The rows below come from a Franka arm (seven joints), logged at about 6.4 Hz.
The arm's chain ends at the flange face. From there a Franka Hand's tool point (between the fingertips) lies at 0.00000 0.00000 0.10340 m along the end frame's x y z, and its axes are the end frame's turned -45 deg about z.
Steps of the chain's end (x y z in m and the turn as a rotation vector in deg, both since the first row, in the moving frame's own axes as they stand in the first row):
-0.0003 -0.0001 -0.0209 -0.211 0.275 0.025
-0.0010 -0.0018 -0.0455 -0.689 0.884 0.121
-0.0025 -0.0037 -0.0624 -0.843 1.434 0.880
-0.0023 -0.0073 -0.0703 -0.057 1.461 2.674
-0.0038 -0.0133 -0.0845 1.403 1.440 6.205
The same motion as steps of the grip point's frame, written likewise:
-0.0001 0.0003 -0.0209 -0.344 0.045 0.025
0.0008 0.0000 -0.0455 -1.112 0.138 0.121
0.0016 -0.0015 -0.0624 -1.610 0.418 0.880
0.0053 -0.0048 -0.0703 -1.073 0.993 2.674
0.0103 -0.0118 -0.0846 -0.026 2.010 6.205

